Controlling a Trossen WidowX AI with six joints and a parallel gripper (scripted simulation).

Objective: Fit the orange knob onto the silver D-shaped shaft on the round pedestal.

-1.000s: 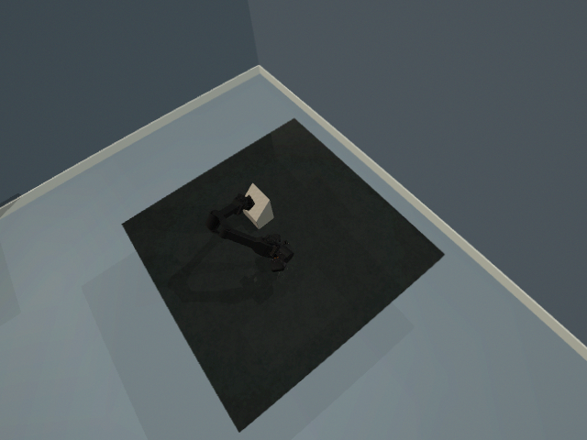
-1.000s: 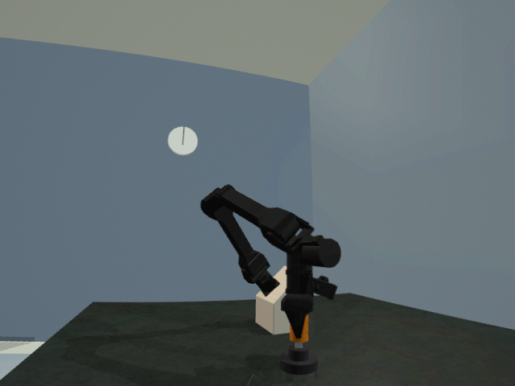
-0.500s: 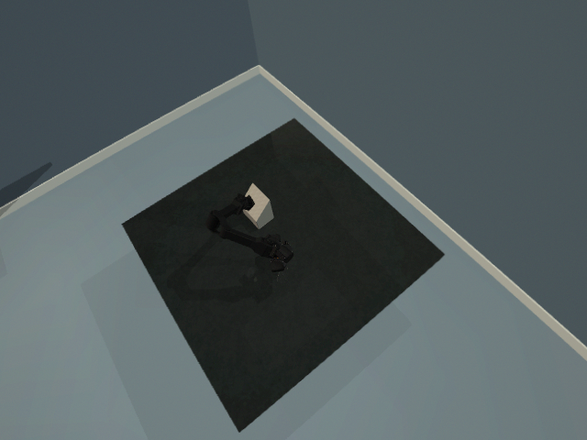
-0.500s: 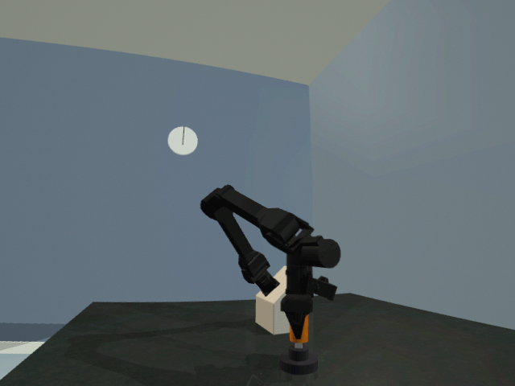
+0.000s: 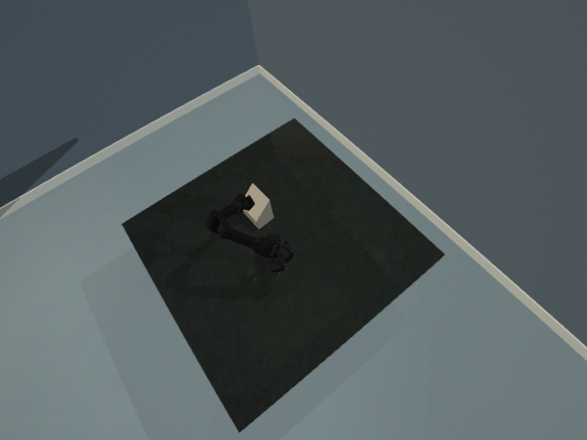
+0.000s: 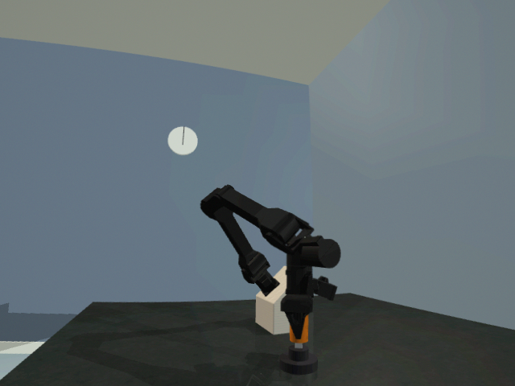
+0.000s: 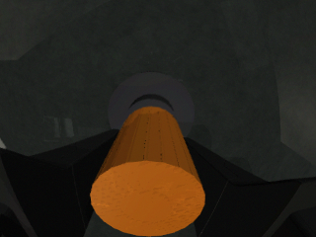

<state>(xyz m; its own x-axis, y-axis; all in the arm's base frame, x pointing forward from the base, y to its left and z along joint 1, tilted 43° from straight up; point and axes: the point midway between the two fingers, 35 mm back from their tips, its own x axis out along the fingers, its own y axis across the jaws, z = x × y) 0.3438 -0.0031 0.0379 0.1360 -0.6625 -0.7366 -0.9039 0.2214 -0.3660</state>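
My gripper tip is 30 mm below the orange knob. Also, from my gripper tip: round black pedestal 40 mm below.
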